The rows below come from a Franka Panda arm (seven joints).
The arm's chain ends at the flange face. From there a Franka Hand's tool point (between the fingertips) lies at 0.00 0.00 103.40 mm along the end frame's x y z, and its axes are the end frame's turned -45 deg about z.
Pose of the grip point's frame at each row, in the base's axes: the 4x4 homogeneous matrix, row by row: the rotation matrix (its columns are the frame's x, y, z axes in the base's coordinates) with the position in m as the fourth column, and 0 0 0 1 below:
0.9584, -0.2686, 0.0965, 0.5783; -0.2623, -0.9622, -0.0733, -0.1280; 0.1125, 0.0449, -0.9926, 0.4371; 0, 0, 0, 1
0.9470, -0.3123, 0.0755, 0.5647; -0.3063, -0.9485, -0.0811, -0.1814; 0.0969, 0.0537, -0.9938, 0.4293; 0, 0, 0, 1
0.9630, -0.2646, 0.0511, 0.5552; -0.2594, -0.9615, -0.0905, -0.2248; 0.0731, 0.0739, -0.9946, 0.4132; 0, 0, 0, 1
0.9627, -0.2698, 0.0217, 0.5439; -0.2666, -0.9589, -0.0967, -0.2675; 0.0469, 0.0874, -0.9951, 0.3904; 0, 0, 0, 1
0.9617, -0.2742, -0.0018, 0.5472; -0.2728, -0.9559, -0.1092, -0.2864; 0.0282, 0.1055, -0.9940, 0.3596; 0, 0, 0, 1
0.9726, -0.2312, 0.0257, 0.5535; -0.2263, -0.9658, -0.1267, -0.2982; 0.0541, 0.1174, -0.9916, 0.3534; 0, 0, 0, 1
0.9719, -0.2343, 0.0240, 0.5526; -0.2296, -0.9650, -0.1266, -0.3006; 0.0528, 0.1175, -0.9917, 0.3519; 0, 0, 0, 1
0.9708, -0.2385, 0.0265, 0.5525; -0.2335, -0.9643, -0.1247, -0.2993; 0.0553, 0.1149, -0.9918, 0.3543; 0, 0, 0, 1
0.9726, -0.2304, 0.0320, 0.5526; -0.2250, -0.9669, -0.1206, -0.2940; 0.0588, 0.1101, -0.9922, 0.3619; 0, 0, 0, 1
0.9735, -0.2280, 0.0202, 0.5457; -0.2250, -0.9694, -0.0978, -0.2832; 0.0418, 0.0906, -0.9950, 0.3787; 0, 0, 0, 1
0.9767, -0.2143, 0.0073, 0.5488; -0.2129, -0.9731, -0.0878, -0.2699; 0.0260, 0.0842, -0.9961, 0.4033; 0, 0, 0, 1
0.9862, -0.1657, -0.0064, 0.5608; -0.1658, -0.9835, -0.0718, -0.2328; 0.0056, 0.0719, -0.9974, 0.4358; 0, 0, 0, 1
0.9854, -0.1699, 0.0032, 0.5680; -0.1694, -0.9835, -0.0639, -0.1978; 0.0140, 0.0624, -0.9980, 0.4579; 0, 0, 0, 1
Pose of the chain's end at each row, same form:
0.4878, -0.8676, 0.0965, 0.5683; -0.8659, -0.4949, -0.0733, -0.1204; 0.1113, -0.0478, -0.9926, 0.5397; 0, 0, 0, 1
0.4488, -0.8905, 0.0755, 0.5569; -0.8873, -0.4541, -0.0811, -0.1730; 0.1065, -0.0305, -0.9938, 0.5321; 0, 0, 0, 1
0.4938, -0.8680, 0.0511, 0.5499; -0.8633, -0.4965, -0.0905, -0.2154; 0.1039, 0.0006, -0.9946, 0.5160; 0, 0, 0, 1
0.4900, -0.8715, 0.0217, 0.5417; -0.8666, -0.4895, -0.0967, -0.2575; 0.0950, 0.0286, -0.9951, 0.4933; 0, 0, 0, 1
0.4861, -0.8739, -0.0018, 0.5474; -0.8688, -0.4830, -0.1092, -0.2751; 0.0945, 0.0547, -0.9940, 0.4624; 0, 0, 0, 1
0.5242, -0.8512, 0.0257, 0.5508; -0.8429, -0.5229, -0.1267, -0.2851; 0.1213, 0.0448, -0.9916, 0.4559; 0, 0, 0, 1
0.5216, -0.8529, 0.0240, 0.5501; -0.8447, -0.5200, -0.1266, -0.2875; 0.1204, 0.0457, -0.9917, 0.4544; 0, 0, 0, 1
0.5178, -0.8551, 0.0265, 0.5498; -0.8470, -0.5168, -0.1247, -0.2864; 0.1203, 0.0421, -0.9918, 0.4569; 0, 0, 0, 1
0.5248, -0.8506, 0.0320, 0.5493; -0.8428, -0.5246, -0.1206, -0.2815; 0.1194, 0.0363, -0.9922, 0.4645; 0, 0, 0, 1
0.5271, -0.8496, 0.0202, 0.5436; -0.8446, -0.5264, -0.0978, -0.2731; 0.0936, 0.0345, -0.9950, 0.4816; 0, 0, 0, 1
0.5391, -0.8422, 0.0073, 0.5480; -0.8386, -0.5375, -0.0878, -0.2608; 0.0779, 0.0412, -0.9961, 0.5063; 0, 0, 0, 1
0.5802, -0.8145, -0.0064, 0.5615; -0.8127, -0.5782, -0.0718, -0.2254; 0.0548, 0.0469, -0.9974, 0.5389; 0, 0, 0, 1
0.5766, -0.8169, 0.0032, 0.5677; -0.8152, -0.5757, -0.0639, -0.1912; 0.0540, 0.0342, -0.9980, 0.5611; 0, 0, 0, 1

